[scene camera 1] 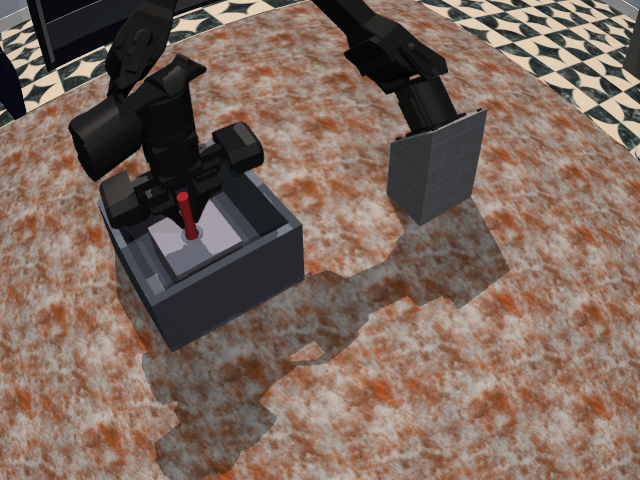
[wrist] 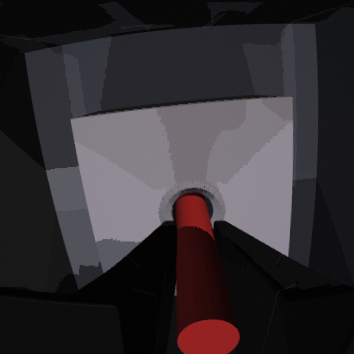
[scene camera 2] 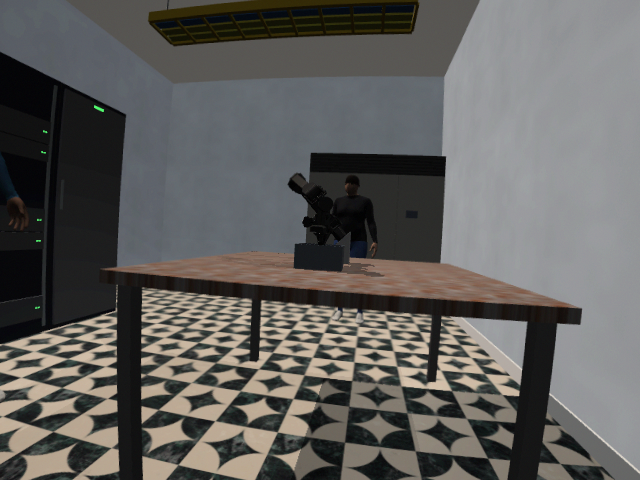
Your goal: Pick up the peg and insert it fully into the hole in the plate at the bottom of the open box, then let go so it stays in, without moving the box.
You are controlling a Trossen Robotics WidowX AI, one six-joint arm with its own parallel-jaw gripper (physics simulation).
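Frame: origin at the arm's base, x ahead, y left, z up, level; centimetres.
Where they show: gripper, between the fingertips: (scene camera 1: 188, 223) (wrist: 194, 231); arm's base, origin of its link: (scene camera 1: 437, 125) (scene camera 2: 342, 238).
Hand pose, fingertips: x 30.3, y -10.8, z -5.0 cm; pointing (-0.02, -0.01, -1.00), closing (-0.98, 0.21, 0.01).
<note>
Things, the pixels of their top centre, and the offset from my fingertips. Level surfaces: height alone.
- red peg, centre of its top: (wrist: 212, 337) (scene camera 1: 182, 195) dz +4.8, dx +0.0, dy +0.1 cm
- open box, centre of its top: (wrist: 203, 265) (scene camera 1: 186, 210) (scene camera 2: 321, 244) dz +2.1, dx -0.1, dy +0.0 cm
- pale plate, centre of its top: (wrist: 192, 214) (scene camera 1: 191, 232) dz -1.6, dx -0.1, dy +0.0 cm
- mottled table, height of its surface: dz -7.7 cm
The red peg (scene camera 1: 186, 214) (wrist: 202, 275) stands nearly upright, leaning slightly, with its top end free above the fingers. My gripper (scene camera 1: 188, 222) (scene camera 2: 321, 241) (wrist: 194, 231) is shut on it, low down inside the open box (scene camera 1: 232, 286) (scene camera 2: 317, 257). The pale plate (scene camera 1: 222, 229) (wrist: 120, 200) lies at the box bottom. In the wrist view the peg's lower end is at the mouth of the ringed hole, within its rim (wrist: 164, 210), with dark gaps showing on both sides. How deep the peg reaches is hidden. The fingertips are close above the plate.
The box walls surround the gripper on all sides. A grey angular block (scene camera 1: 454, 160) with a dark arm part (scene camera 1: 426, 105) above it stands to the right of the box on the mottled table (scene camera 1: 413, 387) (scene camera 2: 413, 289). A person (scene camera 2: 354, 217) stands behind the table.
</note>
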